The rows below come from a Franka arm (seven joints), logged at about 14 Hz.
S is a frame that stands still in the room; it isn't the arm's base.
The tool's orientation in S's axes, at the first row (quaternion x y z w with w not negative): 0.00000, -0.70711, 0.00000, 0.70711
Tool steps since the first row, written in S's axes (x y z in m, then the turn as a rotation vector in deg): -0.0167, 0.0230, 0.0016, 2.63, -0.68, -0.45; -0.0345, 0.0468, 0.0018, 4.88, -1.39, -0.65; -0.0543, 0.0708, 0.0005, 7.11, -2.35, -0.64; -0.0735, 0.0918, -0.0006, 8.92, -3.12, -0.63
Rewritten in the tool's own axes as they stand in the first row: 0.0016, 0.0230, 0.0167, -0.45, -0.68, -2.63; 0.0018, 0.0468, 0.0345, -0.65, -1.39, -4.88; 0.0005, 0.0708, 0.0543, -0.64, -2.35, -7.11; -0.0006, 0.0918, 0.0735, -0.63, -3.12, -8.92
